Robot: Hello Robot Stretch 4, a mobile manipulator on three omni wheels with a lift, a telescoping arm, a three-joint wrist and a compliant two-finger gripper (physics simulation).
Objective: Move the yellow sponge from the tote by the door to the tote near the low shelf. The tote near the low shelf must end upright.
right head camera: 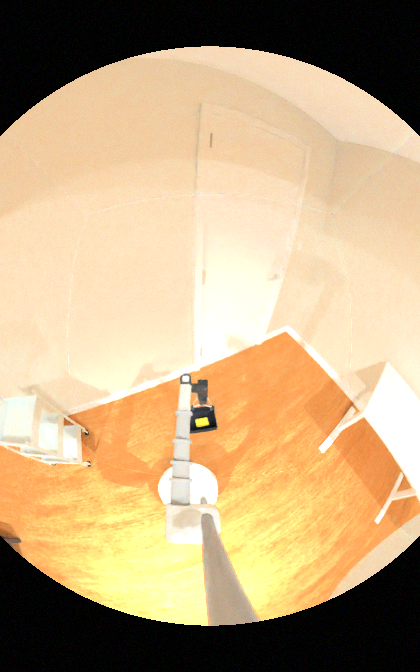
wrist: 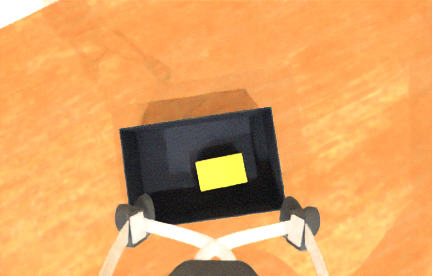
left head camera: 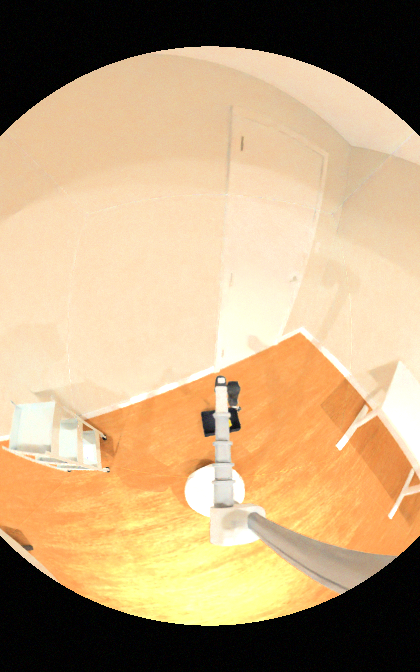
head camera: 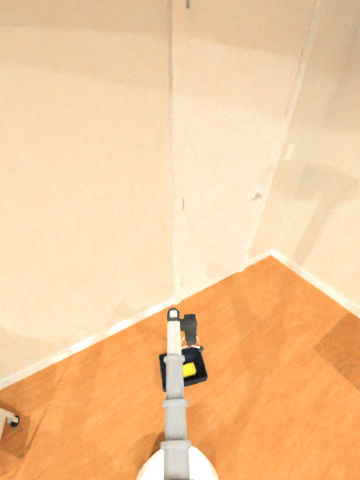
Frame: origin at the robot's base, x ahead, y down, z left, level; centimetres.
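Seen in the pictures: gripper, fingertip midpoint: (wrist: 217, 211) (left head camera: 228, 410) (head camera: 189, 351).
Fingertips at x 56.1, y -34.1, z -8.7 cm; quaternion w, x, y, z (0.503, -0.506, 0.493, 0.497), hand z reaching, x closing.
A point is followed by its place in that frame.
The yellow sponge (head camera: 189, 370) {x 56.2, y -2.0, z -10.4 cm} (left head camera: 230, 422) (right head camera: 201, 422) (wrist: 221, 172) {x 56.9, y -2.1, z -9.3 cm} lies flat inside the dark tote (head camera: 198, 358) {x 65.1, y 2.4, z -18.1 cm} (left head camera: 210, 423) {x 57.6, y 2.4, z 2.3 cm} (right head camera: 209, 428) (wrist: 149, 150) {x 61.0, y 2.4, z 7.4 cm}, right of its centre in the wrist view. This tote stands upright on the floor by the door. The arm covers part of it in the head and left head views. My gripper (head camera: 191, 346) {x 56.1, y -34.1, z -8.7 cm} (right head camera: 203, 403) (wrist: 217, 211) {x 56.1, y -34.1, z -8.7 cm} is open and empty. Its fingertips are spread above the tote's near side in the wrist view, apart from the sponge. The tote near the low shelf does not show in these views.
The door (head camera: 220, 150) {x 126.9, y -127.5, z -29.2 cm} (left head camera: 265, 225) {x 126.1, y -134.8, z -27.9 cm} (right head camera: 245, 225) and wall are beyond the tote. A white wheeled cart (left head camera: 56, 432) {x 17.0, y -65.7, z 90.4 cm} (right head camera: 36, 422) stands at the left by the wall. A white table (left head camera: 406, 405) {x 22.0, y -69.3, z -145.0 cm} (right head camera: 395, 410) stands at the right. A dark object's edge shows at lower left in both side head views.
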